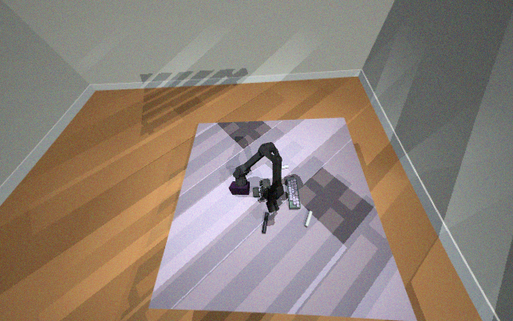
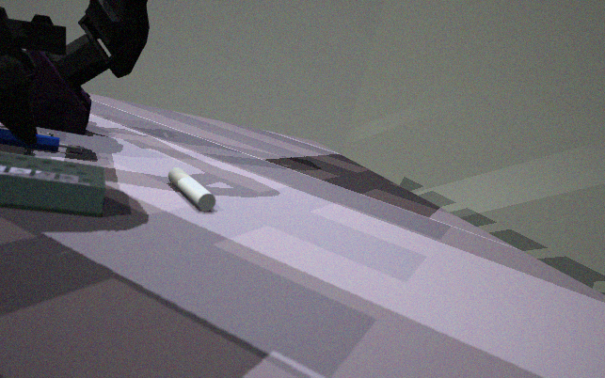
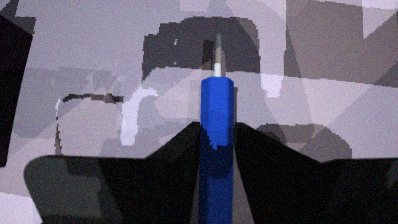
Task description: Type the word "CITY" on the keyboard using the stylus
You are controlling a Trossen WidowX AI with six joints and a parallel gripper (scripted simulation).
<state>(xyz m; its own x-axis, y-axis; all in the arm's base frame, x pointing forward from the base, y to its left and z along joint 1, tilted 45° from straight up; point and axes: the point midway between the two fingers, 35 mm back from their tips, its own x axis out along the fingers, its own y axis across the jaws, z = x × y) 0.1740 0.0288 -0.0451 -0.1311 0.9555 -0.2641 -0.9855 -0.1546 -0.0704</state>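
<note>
Now: gripper tip 5 cm to the right of the stylus tip and 1 cm past it. Round my gripper tip: dark cylinder 22 cm to the right, 1 cm ahead; blue stylus 1 cm to the left.
</note>
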